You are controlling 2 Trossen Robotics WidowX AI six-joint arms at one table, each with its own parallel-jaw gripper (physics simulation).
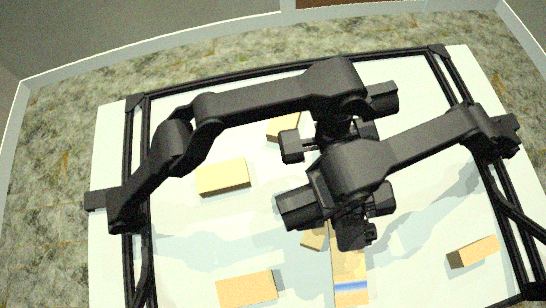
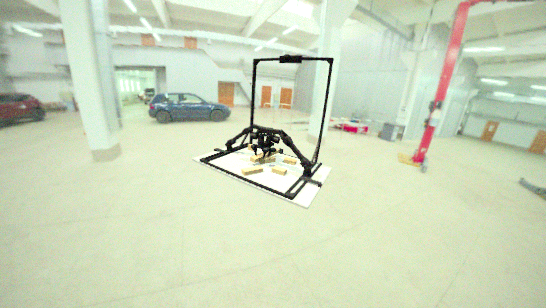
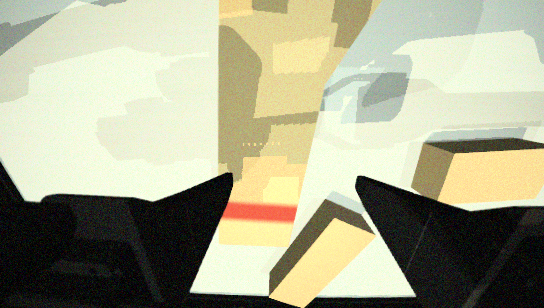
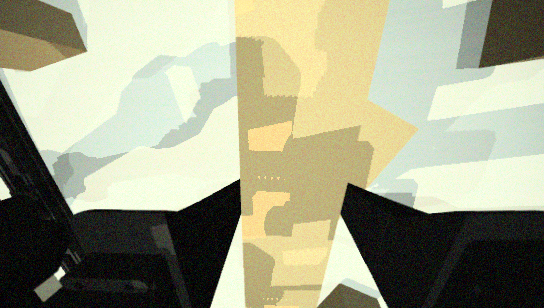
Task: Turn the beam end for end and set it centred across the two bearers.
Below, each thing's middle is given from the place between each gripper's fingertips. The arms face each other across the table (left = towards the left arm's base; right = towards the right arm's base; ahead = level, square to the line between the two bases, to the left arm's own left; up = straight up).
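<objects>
Beam (image 1: 348, 268): my left hand 12 cm past it, 1 cm to the left of it, 2 cm above it.
My right gripper: 10 mm short of the beam.
</objects>
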